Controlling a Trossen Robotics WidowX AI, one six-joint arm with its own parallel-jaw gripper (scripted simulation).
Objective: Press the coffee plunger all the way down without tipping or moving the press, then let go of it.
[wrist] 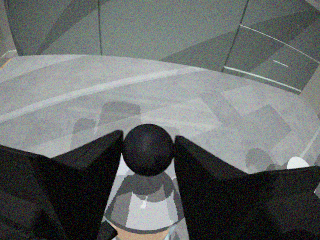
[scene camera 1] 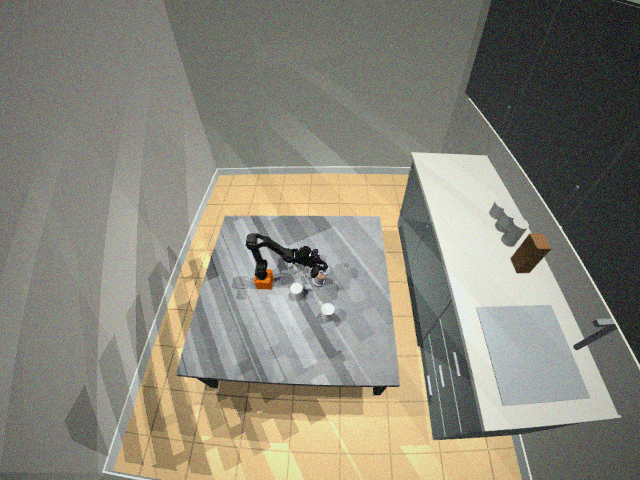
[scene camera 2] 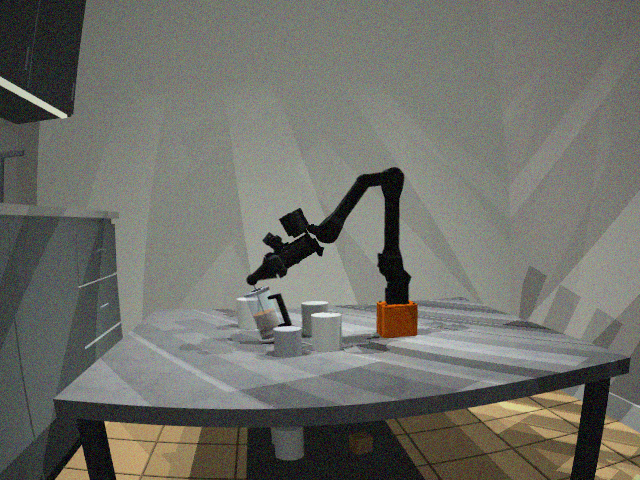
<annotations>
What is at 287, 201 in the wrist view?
My gripper.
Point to a glass coffee press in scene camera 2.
At 260, 301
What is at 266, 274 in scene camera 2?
My gripper.
</annotations>
